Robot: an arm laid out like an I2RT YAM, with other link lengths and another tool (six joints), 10 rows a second.
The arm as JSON. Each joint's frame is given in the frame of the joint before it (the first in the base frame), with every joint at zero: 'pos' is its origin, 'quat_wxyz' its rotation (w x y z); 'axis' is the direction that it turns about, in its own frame. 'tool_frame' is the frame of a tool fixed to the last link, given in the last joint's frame.
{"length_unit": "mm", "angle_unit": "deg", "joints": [
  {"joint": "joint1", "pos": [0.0, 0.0, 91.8], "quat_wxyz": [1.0, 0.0, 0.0, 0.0], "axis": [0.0, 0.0, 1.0]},
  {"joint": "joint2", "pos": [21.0, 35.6, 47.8], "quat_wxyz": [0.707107, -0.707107, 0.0, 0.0], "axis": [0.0, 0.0, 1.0]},
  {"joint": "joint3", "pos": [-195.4, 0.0, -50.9], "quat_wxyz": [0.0, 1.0, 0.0, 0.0], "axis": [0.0, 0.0, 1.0]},
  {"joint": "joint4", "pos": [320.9, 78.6, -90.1], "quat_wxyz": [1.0, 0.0, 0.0, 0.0], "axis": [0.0, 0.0, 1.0]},
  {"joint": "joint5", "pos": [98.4, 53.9, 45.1], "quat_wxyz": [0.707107, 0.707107, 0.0, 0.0], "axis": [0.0, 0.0, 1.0]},
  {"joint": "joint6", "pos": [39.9, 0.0, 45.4], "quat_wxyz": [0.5, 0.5, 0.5, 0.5], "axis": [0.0, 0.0, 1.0]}
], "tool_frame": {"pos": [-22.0, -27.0, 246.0], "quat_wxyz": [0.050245, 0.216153, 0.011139, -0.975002]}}
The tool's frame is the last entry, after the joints.
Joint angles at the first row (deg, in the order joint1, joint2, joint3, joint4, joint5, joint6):
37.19, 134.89, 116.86, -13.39, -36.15, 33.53
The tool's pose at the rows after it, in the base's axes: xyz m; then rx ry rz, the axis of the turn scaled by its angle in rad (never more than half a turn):
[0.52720 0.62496 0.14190 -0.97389 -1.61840 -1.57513]
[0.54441 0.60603 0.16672 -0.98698 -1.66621 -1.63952]
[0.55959 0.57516 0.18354 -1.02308 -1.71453 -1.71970]
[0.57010 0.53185 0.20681 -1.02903 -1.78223 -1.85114]
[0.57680 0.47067 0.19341 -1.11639 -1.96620 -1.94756]
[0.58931 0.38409 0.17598 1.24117 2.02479 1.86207]
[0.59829 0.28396 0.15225 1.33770 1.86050 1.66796]
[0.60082 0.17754 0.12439 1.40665 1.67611 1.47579]
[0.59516 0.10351 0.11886 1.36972 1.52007 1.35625]
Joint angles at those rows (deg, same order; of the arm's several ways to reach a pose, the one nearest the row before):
36.02, 133.23, 117.26, -13.85, -34.68, 32.90
34.94, 129.53, 115.96, -15.09, -31.87, 30.77
33.60, 122.13, 108.23, -13.27, -28.00, 28.96
31.77, 110.71, 94.71, -7.38, -23.70, 25.93
30.70, 97.88, 78.38, -3.34, -13.95, 19.07
30.05, 85.46, 63.93, -1.47, 1.58, 12.76
26.20, 75.33, 51.45, 0.07, 11.11, 11.21
21.38, 67.88, 39.24, 5.41, 20.41, 9.25
17.89, 63.95, 28.93, 16.96, 27.35, 5.10

